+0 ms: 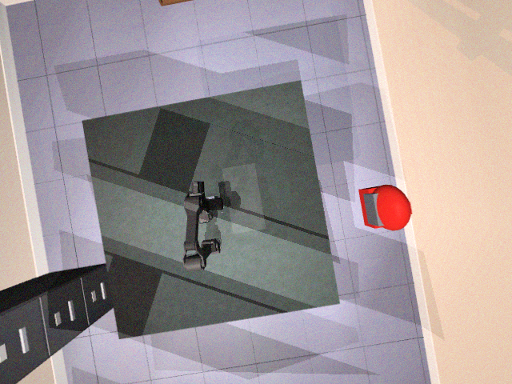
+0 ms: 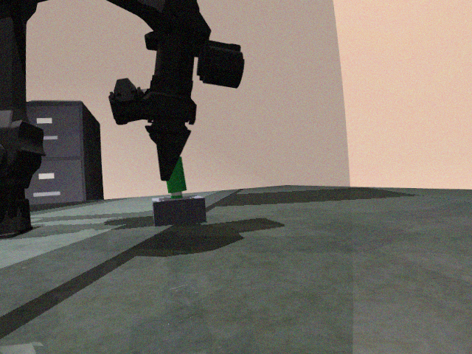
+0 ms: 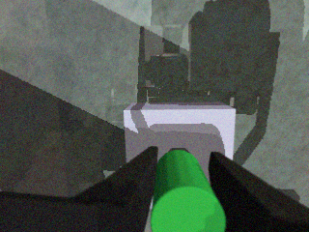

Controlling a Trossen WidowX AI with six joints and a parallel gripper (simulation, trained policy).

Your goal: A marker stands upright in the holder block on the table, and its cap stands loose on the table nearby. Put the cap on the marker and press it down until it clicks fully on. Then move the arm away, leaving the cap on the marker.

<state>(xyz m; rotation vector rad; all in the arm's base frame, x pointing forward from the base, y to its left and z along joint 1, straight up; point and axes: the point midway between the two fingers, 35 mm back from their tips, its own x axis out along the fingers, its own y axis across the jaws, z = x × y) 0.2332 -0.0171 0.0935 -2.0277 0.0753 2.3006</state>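
Right now the green cap is 1 cm ahead of my gripper tip and 1 cm above it. Round my gripper tip: grey holder block: 4 cm below, 2 cm ahead.
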